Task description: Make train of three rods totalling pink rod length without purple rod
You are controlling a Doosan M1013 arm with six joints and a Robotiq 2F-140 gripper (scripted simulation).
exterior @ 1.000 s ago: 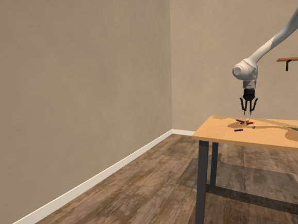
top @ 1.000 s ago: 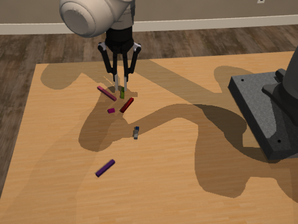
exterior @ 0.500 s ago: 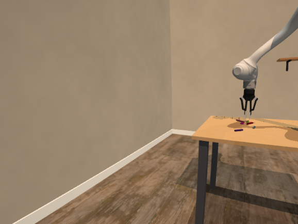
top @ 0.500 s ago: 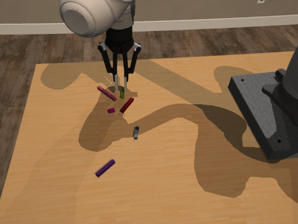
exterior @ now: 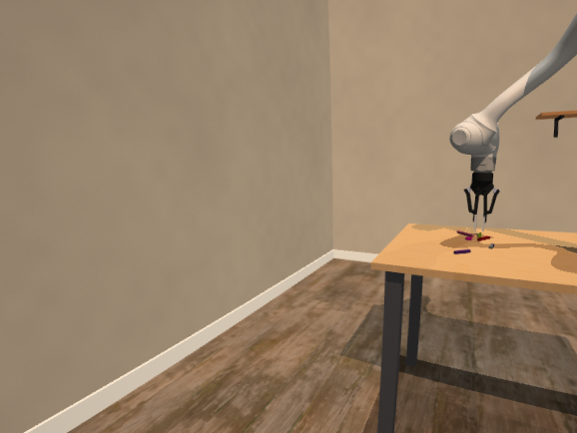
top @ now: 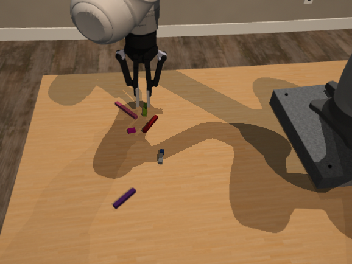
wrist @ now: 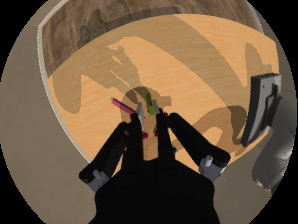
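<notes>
The lime rod is 5 cm below my hand. Also, from my hand: magenta rod 5 cm ahead, 8 cm to the left, 5 cm below; then red rod 7 cm to the left, 5 cm below; then pink rod 5 cm ahead, 1 cm to the right, 5 cm below.
</notes>
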